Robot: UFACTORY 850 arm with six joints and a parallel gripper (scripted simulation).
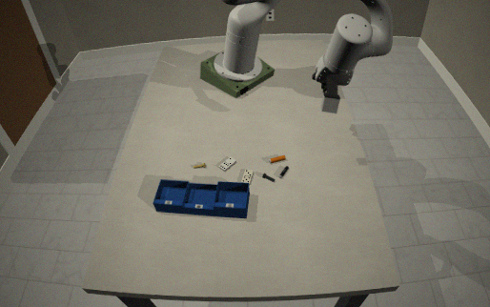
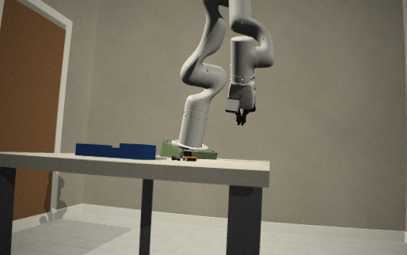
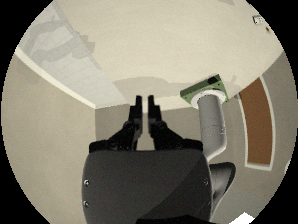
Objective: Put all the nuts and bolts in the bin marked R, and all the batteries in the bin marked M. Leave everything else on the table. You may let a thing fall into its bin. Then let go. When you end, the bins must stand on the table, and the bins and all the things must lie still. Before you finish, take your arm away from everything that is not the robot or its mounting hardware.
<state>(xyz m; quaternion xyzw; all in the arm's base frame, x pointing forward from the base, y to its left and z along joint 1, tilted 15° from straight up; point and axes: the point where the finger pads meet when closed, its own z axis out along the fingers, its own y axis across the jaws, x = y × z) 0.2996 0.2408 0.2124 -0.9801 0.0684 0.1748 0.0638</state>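
The blue bin lies 39 cm to the right of my hand, 28 cm ahead of it and 15 cm below it. From my hand the other things lie so: orange battery (17 cm to the right, 16 cm below, 14 cm ahead); then black bolt (20 cm to the right, 20 cm ahead, 16 cm below); then black cylinder (19 cm ahead, 16 cm below, 15 cm to the right).
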